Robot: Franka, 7 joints.
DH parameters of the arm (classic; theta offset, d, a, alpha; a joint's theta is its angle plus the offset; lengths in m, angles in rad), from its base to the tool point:
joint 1: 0 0.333 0 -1.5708
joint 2: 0 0 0 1.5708
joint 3: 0 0.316 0.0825 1.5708
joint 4: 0 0 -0.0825 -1.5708
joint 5: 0 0.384 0 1.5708
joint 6: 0 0 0.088 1.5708
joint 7: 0 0.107 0 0
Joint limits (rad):
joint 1: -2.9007..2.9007
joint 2: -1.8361..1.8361
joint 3: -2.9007..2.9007
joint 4: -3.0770..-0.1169
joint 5: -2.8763..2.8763
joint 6: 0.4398..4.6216
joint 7: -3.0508..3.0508
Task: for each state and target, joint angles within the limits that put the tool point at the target. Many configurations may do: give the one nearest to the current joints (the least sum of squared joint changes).
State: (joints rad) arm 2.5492 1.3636 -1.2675 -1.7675 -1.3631 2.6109 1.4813
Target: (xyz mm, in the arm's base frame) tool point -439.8 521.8 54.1
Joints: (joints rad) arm 2.9007 1.2505 -0.8066 -1.5148 -1.3547 2.7415 1.4813
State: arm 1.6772 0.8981 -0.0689 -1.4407 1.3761 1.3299 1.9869
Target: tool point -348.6 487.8 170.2
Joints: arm 1.8783 0.8613 0.1147 -1.6574 1.3045 1.2054 1.9869
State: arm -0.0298 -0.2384 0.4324 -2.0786 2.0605 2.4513 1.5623
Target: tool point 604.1 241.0 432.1
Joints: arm -0.0040 0.2614 0.4041 -1.8542 2.0644 2.4142 1.5623
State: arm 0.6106 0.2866 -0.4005 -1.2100 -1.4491 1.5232 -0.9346
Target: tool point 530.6 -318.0 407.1
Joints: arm 0.1932 0.5053 -0.6377 -1.7486 -1.3174 1.4302 -0.9346
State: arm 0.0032 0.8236 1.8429 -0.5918 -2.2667 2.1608 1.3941
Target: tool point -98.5 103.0 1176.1
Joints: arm 0.3145 0.0205 2.2069 -0.3092 -2.3641 2.3222 1.3941
